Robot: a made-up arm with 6 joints.
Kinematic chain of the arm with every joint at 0, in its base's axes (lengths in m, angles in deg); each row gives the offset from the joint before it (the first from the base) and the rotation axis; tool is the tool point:
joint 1: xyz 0 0 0.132 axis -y
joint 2: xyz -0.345 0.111 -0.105 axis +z
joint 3: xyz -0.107 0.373 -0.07 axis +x
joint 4: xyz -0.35 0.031 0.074 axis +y
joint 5: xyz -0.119 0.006 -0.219 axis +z
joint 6: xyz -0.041 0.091 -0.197 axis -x
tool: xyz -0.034 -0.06 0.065
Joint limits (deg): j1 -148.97..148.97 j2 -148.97..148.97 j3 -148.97..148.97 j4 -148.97..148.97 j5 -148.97..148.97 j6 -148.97..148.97
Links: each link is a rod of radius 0.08 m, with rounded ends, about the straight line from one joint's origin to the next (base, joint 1, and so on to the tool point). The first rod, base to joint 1, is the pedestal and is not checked.
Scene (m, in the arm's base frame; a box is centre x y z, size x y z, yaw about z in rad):
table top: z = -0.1
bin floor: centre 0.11 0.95 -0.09 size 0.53 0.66 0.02 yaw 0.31
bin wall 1: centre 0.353 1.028 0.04 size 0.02 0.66 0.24 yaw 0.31
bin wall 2: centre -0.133 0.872 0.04 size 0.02 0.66 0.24 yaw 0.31
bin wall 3: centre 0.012 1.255 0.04 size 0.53 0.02 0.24 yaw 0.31
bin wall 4: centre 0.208 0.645 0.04 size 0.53 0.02 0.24 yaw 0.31
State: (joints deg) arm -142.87 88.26 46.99 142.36 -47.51 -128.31
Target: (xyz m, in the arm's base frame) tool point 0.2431 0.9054 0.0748
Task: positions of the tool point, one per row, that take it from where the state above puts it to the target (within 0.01 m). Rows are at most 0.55 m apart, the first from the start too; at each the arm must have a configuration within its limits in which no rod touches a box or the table.
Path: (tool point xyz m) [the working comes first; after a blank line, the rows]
Joints at the target: -148.97 -46.86 121.33 -4.14 -68.37 -148.97
Straight joint move there: touches bin wall 1.

1: 0.6758 -0.6401 0.5251
2: 0.6385 -0.5729 0.9756
3: 0.3809 -0.3793 1.3545
4: -0.0323 -0.1183 1.5258
5: -0.4689 0.1378 1.4376
6: -0.7993 0.3315 1.1384
7: -0.9515 0.4362 0.7406
8: -0.7682 0.6549 0.8509
9: -0.5292 0.8449 0.8762
10: -0.2774 0.9827 0.8046
11: -0.0565 1.0538 0.6514
12: 0.1048 1.0562 0.4520
13: 0.2003 1.0001 0.2485
14: 0.2431 0.9054 0.0748

